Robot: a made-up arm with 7 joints. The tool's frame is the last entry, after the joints.
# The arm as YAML. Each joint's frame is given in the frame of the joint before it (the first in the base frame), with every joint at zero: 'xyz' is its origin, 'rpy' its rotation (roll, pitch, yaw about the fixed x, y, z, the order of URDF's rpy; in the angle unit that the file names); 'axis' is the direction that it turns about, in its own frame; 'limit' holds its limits. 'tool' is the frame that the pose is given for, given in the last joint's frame.
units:
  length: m
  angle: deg
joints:
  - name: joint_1
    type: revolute
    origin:
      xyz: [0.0, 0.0, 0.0]
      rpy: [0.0, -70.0, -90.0]
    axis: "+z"
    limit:
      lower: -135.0
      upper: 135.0
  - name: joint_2
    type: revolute
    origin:
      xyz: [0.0, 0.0, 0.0]
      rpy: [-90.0, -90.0, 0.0]
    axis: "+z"
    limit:
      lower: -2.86
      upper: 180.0
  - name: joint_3
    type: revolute
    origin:
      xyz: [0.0, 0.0, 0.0]
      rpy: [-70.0, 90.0, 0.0]
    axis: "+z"
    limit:
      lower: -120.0
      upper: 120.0
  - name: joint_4
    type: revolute
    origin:
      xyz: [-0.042, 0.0, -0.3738]
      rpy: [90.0, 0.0, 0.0]
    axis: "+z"
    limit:
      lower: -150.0
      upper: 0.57
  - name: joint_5
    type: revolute
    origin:
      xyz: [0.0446, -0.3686, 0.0]
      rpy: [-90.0, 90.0, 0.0]
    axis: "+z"
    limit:
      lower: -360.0
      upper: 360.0
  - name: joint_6
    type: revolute
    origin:
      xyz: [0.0, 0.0, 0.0]
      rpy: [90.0, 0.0, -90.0]
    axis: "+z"
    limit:
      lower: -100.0
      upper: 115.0
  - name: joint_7
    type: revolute
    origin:
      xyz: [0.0, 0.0, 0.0]
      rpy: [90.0, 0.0, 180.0]
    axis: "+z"
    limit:
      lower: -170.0
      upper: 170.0
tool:
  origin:
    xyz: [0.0, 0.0, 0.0]
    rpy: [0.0, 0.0, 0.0]
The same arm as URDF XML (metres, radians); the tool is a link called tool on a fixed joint. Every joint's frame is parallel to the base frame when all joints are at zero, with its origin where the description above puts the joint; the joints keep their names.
<robot name="arm">
  <joint name="tool_fixed" type="fixed">
    <parent link="link7"/>
    <child link="tool"/>
    <origin xyz="0 0 0"/>
  </joint>
  <joint name="joint_7" type="revolute">
    <parent link="link6"/>
    <child link="link7"/>
    <origin xyz="0 0 0"/>
    <axis xyz="0 0 1"/>
    <limit lower="-2.9671" upper="2.9671"/>
  </joint>
  <joint name="joint_6" type="revolute">
    <parent link="link5"/>
    <child link="link6"/>
    <origin xyz="0 0 0"/>
    <axis xyz="0 1 0"/>
    <limit lower="-1.7453" upper="2.0071"/>
  </joint>
  <joint name="joint_5" type="revolute">
    <parent link="link4"/>
    <child link="link5"/>
    <origin xyz="-0.0446 0 -0.3686"/>
    <axis xyz="0 0 1"/>
    <limit lower="-6.2832" upper="6.2832"/>
  </joint>
  <joint name="joint_4" type="revolute">
    <parent link="link3"/>
    <child link="link4"/>
    <origin xyz="0.042 0 -0.3738"/>
    <axis xyz="0 1 0"/>
    <limit lower="-2.618" upper="0.0099"/>
  </joint>
  <joint name="joint_3" type="revolute">
    <parent link="link2"/>
    <child link="link3"/>
    <origin xyz="0 0 0"/>
    <axis xyz="0 0 1"/>
    <limit lower="-2.0944" upper="2.0944"/>
  </joint>
  <joint name="joint_2" type="revolute">
    <parent link="link1"/>
    <child link="link2"/>
    <origin xyz="0 0 0"/>
    <axis xyz="1 0 0"/>
    <limit lower="-0.0499" upper="3.1416"/>
  </joint>
  <joint name="joint_1" type="revolute">
    <parent link="base_link"/>
    <child link="link1"/>
    <origin xyz="0 0 0"/>
    <axis xyz="0 0.9397 0.342"/>
    <limit lower="-2.3562" upper="2.3562"/>
  </joint>
  <link name="base_link"/>
  <link name="link1"/>
  <link name="link2"/>
  <link name="link3"/>
  <link name="link4"/>
  <link name="link5"/>
  <link name="link6"/>
  <link name="link7"/>
  <link name="tool"/>
</robot>

